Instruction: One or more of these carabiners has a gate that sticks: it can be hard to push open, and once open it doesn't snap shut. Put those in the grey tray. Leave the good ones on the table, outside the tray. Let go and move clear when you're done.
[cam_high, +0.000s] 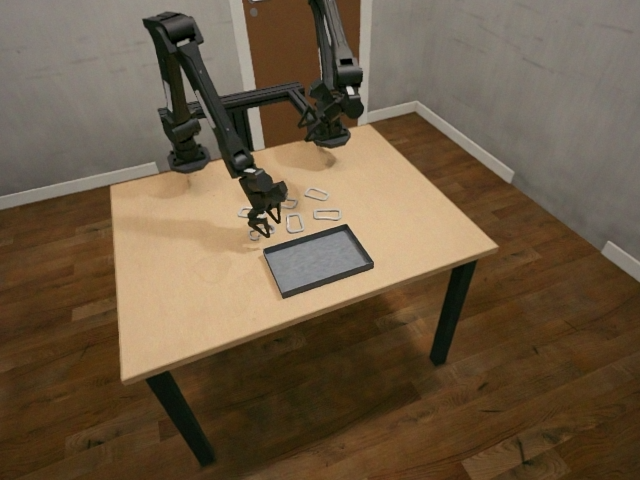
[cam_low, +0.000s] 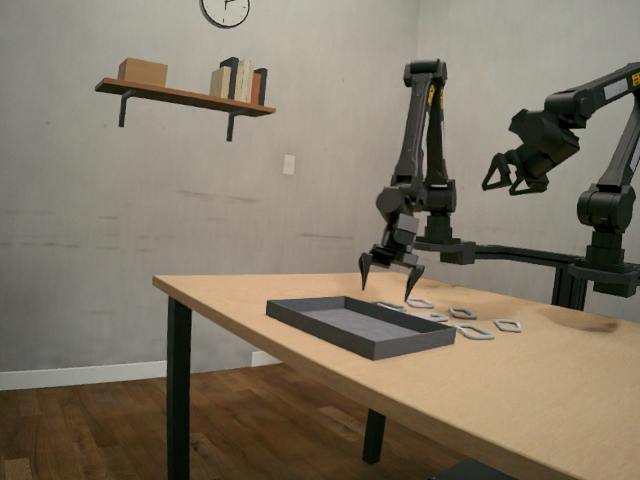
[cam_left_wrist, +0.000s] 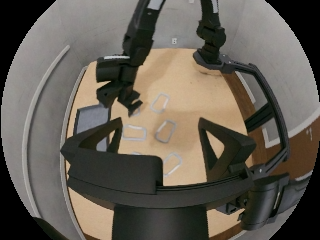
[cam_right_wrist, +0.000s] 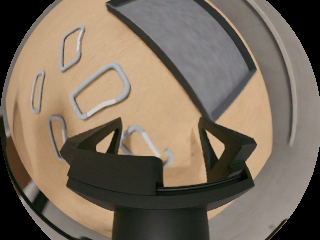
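My right gripper is now 15 cm short of the grey tray, 11 cm to the right of it and 4 cm above it.
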